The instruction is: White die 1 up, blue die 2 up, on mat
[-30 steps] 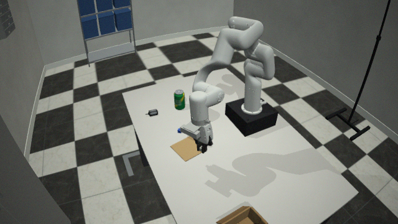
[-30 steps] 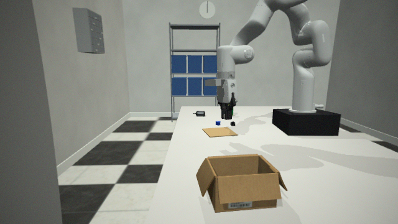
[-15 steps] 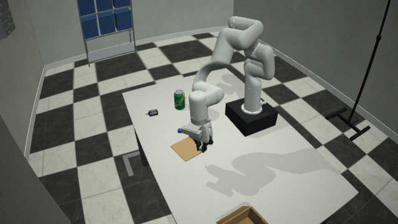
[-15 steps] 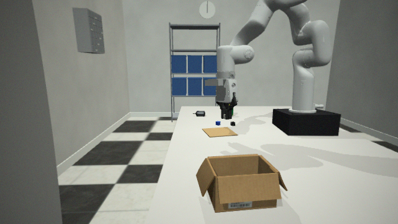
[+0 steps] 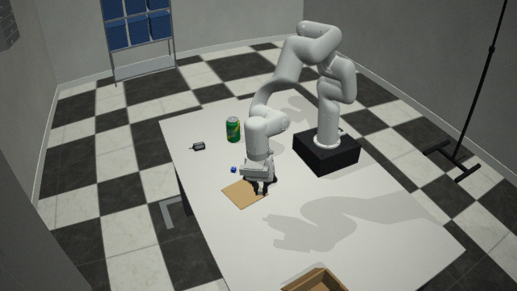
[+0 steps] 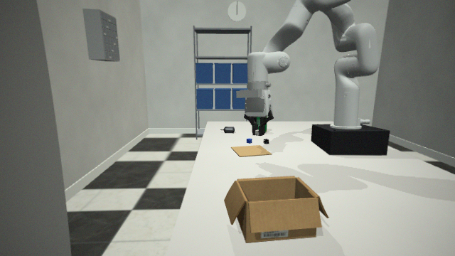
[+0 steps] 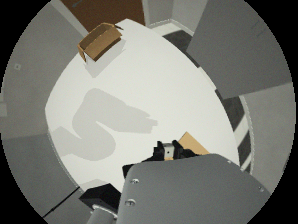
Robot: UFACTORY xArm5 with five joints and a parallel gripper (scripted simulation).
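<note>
My hand is 120 mm to the left of the tan mat, 120 mm above it and 20 mm short of it. Round my hand: blue die 260 mm to the right, 110 mm below, 20 mm ahead; black die 250 mm to the right, 110 mm below, 60 mm behind; white die 10 mm below.
</note>
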